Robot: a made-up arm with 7 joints. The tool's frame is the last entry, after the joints.
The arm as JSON. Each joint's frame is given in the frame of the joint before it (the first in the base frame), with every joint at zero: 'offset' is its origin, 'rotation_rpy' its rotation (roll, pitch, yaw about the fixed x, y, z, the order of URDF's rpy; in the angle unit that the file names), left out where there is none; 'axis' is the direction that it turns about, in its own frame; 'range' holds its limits. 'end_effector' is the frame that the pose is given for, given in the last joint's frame.
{
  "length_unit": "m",
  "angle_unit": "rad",
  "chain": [
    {
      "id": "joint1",
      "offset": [
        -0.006,
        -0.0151,
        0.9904
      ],
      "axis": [
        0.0,
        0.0,
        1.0
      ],
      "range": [
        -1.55,
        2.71
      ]
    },
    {
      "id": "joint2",
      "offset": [
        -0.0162,
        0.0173,
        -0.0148
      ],
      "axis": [
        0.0,
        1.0,
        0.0
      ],
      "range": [
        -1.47,
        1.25
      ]
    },
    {
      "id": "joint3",
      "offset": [
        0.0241,
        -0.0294,
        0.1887
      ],
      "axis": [
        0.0,
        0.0,
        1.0
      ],
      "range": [
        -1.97,
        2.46
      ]
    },
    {
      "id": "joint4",
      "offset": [
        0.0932,
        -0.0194,
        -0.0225
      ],
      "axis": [
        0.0,
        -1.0,
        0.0
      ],
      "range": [
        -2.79,
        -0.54
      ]
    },
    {
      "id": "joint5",
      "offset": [
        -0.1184,
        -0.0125,
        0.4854
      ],
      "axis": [
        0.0,
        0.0,
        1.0
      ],
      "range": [
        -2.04,
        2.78
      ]
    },
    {
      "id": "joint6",
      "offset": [
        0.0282,
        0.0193,
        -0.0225
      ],
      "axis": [
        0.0,
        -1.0,
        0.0
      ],
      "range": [
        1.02,
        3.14
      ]
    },
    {
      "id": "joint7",
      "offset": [
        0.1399,
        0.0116,
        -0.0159
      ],
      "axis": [
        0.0,
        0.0,
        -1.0
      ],
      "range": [
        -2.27,
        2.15
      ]
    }
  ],
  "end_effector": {
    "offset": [
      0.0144,
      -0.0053,
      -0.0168
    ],
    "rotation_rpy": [
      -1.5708,
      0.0,
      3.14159
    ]
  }
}
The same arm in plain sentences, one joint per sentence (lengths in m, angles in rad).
The arm has seven revolute joints in a row. What follows holds with every joint at zero, and every direction is one of the base frame's. Joint 1 lies 0.0060 m along -x and 0.0151 m along -y and 0.9904 m along +z from the base frame's origin and rotates about +z, from -1.5500 to 2.7100 rad. Joint 2 lies 0.0162 m along -x and 0.0173 m along +y and 0.0148 m along -z from joint 1 and rotates about +y, from -1.4700 to 1.2500 rad. Joint 3 lies 0.0241 m along +x and 0.0294 m along -y and 0.1887 m along +z from joint 2 and rotates about +z, from -1.9700 to 2.4600 rad. Joint 4 lies 0.0932 m along +x and 0.0194 m along -y and 0.0225 m along -z from joint 3 and rotates about -y, from -2.7900 to -0.5400 rad. Joint 5 lies 0.1184 m along -x and 0.0125 m along -y and 0.4854 m along +z from joint 4 and rotates about +z, from -2.0400 to 2.7800 rad. Joint 6 lies 0.0282 m along +x and 0.0193 m along +y and 0.0225 m along -z from joint 5 and rotates about -y, from 1.0200 to 3.1400 rad. Joint 7 lies 0.1399 m along +x and 0.0116 m along +y and 0.0159 m along -z from joint 6 and rotates about -z, from -2.2700 to 2.1500 rad. The tool frame, which is the frame that the pose is given for, lies 0.0144 m along +x and 0.0053 m along -y and 0.0168 m along -z from joint 7; its axes are the base frame's turned by roll -1.5708, pitch 0.0000 and yaw 3.1416 rad (as in URDF: about the fixed x, then y, then z).
